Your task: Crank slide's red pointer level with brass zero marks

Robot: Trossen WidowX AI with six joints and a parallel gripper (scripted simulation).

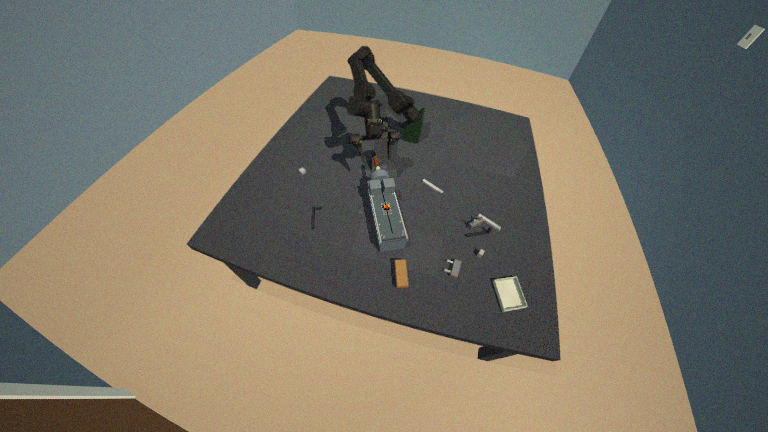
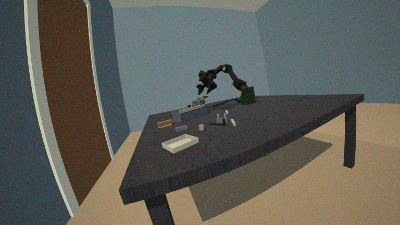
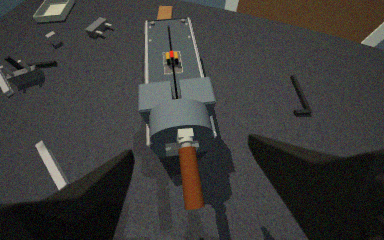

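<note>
My gripper tip is now 40 mm above the crank. From my gripper tip the other things lie so: orange crank handle (20 mm behind, 10 mm to the right, 30 mm below); red pointer (130 mm ahead, 100 mm to the left, 60 mm below); orange block (310 mm ahead, 230 mm to the left, 130 mm below).
</note>
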